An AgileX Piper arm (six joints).
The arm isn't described. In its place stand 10 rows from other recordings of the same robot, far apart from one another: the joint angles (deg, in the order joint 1, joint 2, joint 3, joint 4, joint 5, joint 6), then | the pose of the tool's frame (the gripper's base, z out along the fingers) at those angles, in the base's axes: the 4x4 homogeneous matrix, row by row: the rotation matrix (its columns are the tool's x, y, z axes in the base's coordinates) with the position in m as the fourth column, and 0 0 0 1 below.
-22.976, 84.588, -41.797, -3.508, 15.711, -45.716 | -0.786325 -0.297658 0.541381 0.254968; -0.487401 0.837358 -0.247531 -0.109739; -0.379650 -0.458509 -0.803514 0.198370; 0 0 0 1
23.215, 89.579, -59.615, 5.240, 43.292, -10.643 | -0.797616 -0.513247 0.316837 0.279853; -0.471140 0.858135 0.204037 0.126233; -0.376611 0.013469 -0.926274 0.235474; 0 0 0 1
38.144, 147.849, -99.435, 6.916, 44.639, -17.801 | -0.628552 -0.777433 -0.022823 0.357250; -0.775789 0.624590 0.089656 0.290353; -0.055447 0.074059 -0.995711 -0.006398; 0 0 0 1
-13.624, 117.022, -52.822, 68.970, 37.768, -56.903 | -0.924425 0.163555 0.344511 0.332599; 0.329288 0.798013 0.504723 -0.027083; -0.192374 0.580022 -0.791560 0.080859; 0 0 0 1
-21.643, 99.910, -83.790, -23.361, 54.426, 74.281 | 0.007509 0.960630 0.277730 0.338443; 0.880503 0.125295 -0.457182 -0.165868; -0.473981 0.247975 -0.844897 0.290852; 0 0 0 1
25.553, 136.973, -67.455, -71.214, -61.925, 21.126 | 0.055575 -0.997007 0.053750 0.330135; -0.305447 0.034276 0.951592 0.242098; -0.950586 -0.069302 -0.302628 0.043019; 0 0 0 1
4.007, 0.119, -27.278, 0.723, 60.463, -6.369 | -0.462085 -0.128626 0.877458 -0.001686; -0.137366 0.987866 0.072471 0.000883; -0.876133 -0.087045 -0.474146 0.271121; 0 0 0 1
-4.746, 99.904, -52.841, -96.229, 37.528, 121.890 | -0.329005 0.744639 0.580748 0.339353; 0.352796 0.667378 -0.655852 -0.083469; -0.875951 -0.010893 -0.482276 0.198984; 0 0 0 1
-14.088, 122.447, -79.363, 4.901, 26.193, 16.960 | -0.730447 0.529752 0.431057 0.422366; 0.558564 0.826562 -0.069298 -0.102459; -0.393006 0.190154 -0.899660 0.121352; 0 0 0 1
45.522, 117.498, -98.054, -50.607, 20.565, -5.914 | 0.233729 -0.566851 0.789969 0.361214; -0.882530 0.217298 0.417040 0.332598; -0.408058 -0.794646 -0.449474 0.273494; 0 0 0 1
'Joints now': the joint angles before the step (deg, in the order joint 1, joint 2, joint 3, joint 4, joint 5, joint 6). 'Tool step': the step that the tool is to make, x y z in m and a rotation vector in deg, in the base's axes. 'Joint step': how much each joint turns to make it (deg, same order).
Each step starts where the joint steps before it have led.
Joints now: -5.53 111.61 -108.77 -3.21 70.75 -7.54
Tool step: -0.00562 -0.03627 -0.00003 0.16 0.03 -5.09
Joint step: -5.00 0.00 0.00 0.12 0.06 0.10
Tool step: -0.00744 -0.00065 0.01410 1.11 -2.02 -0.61
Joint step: -0.57 -1.95 0.00 1.43 0.18 0.12
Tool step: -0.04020 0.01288 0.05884 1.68 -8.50 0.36
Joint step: 0.00 -9.86 1.84 3.26 0.00 0.11
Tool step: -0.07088 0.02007 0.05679 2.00 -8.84 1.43
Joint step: 0.00 -14.30 5.48 4.02 0.55 -0.31
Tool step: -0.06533 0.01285 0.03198 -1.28 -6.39 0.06
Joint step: 0.00 -11.78 4.54 0.00 0.73 0.01
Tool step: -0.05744 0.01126 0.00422 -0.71 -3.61 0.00
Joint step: 0.00 -11.04 7.37 0.00 -0.01 -0.01
